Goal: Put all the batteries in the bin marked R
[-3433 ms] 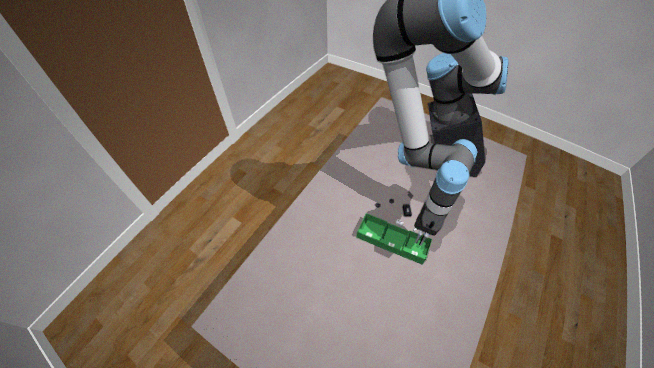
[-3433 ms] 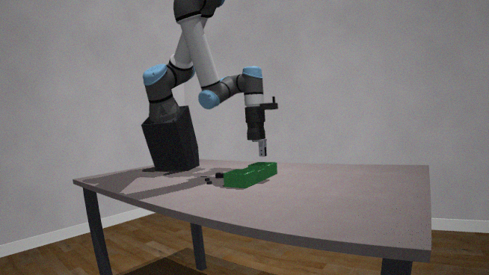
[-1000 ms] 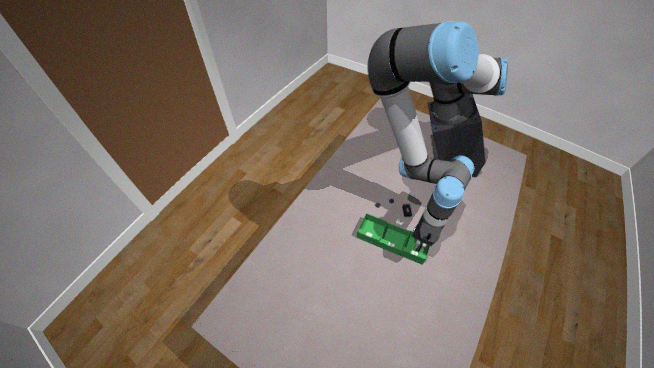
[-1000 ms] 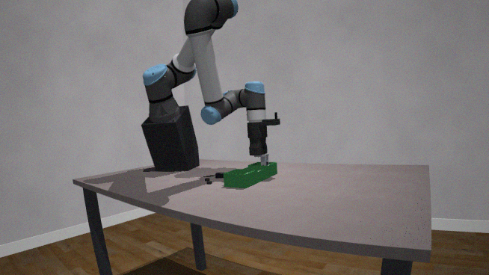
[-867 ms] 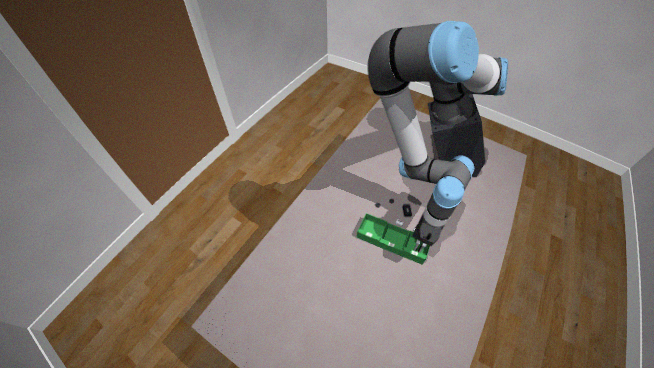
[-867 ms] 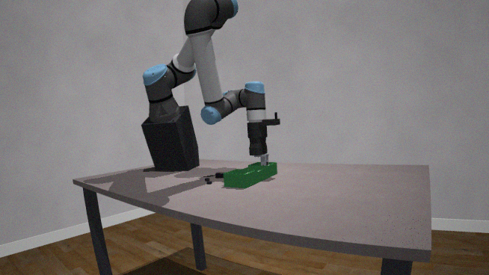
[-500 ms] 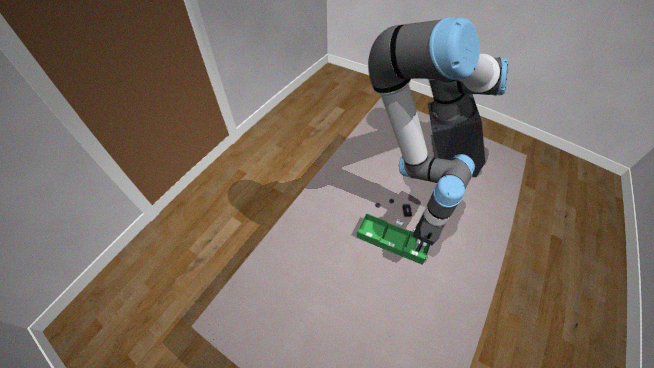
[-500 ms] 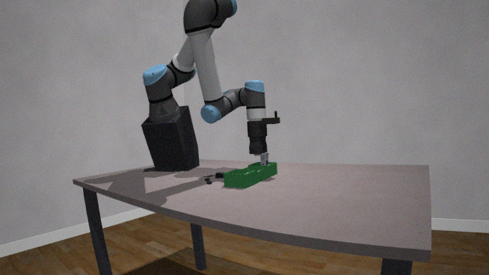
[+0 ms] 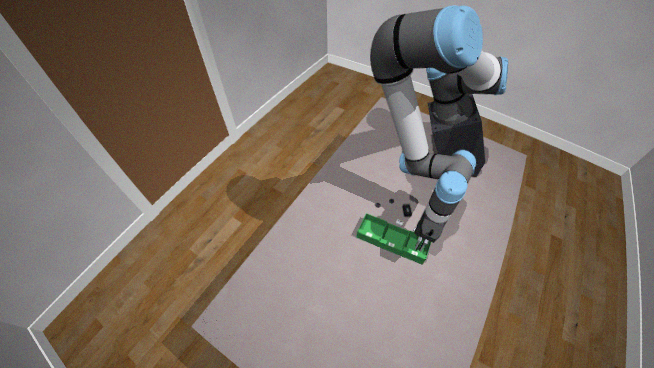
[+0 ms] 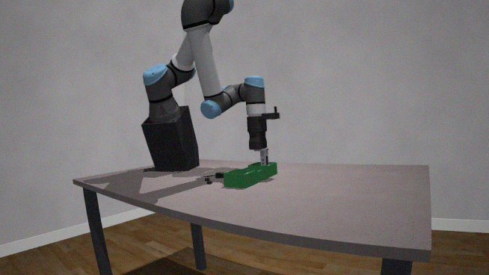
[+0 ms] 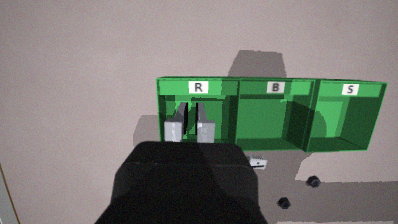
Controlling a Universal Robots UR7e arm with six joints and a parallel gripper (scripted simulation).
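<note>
Right now the blue battery is 90 mm behind my hand, 50 mm below it and 20 mm to the left of it. Round my hand: small white clip (100 mm to the right, 80 mm behind, 50 mm below); white bolt (100 mm behind, 50 mm below, 30 mm to the right); green bin row (90 mm to the right, 30 mm below).
</note>
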